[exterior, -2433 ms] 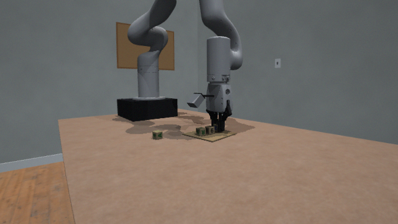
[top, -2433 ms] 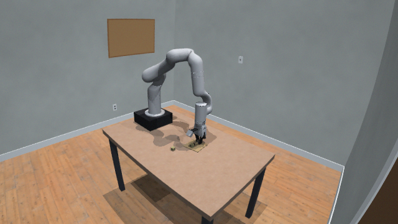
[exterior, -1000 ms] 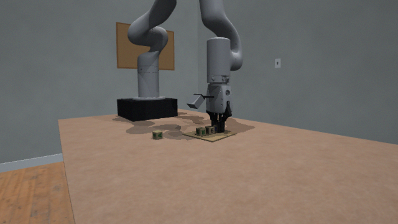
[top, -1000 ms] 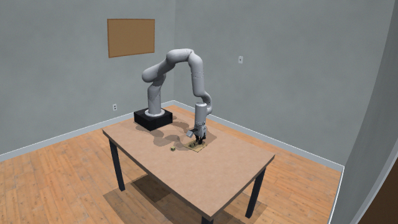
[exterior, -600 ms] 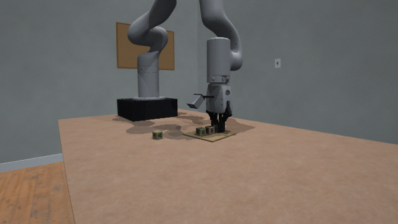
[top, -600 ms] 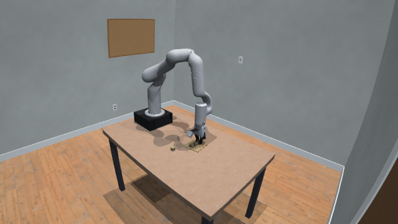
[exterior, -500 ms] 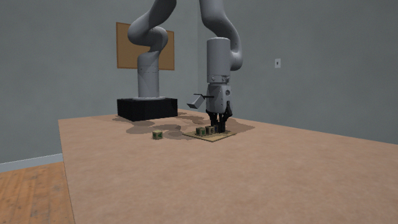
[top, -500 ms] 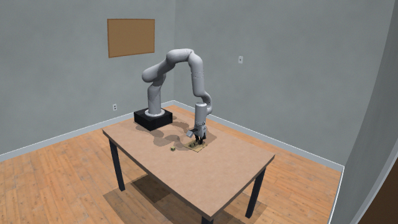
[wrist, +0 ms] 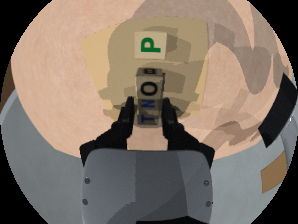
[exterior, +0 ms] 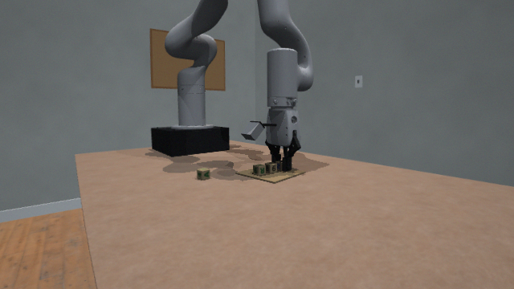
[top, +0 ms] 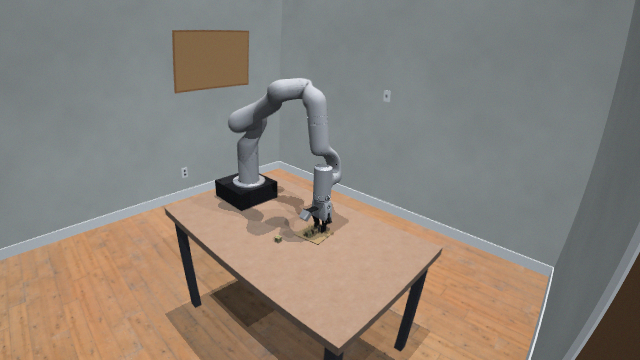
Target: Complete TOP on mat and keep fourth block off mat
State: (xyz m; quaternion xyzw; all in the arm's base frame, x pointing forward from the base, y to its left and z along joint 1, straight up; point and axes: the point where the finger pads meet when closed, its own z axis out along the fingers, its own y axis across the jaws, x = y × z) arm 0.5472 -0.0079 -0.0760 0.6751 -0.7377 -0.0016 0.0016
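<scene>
The tan mat lies 4 cm to the right of my hand and 2 cm below it.
</scene>
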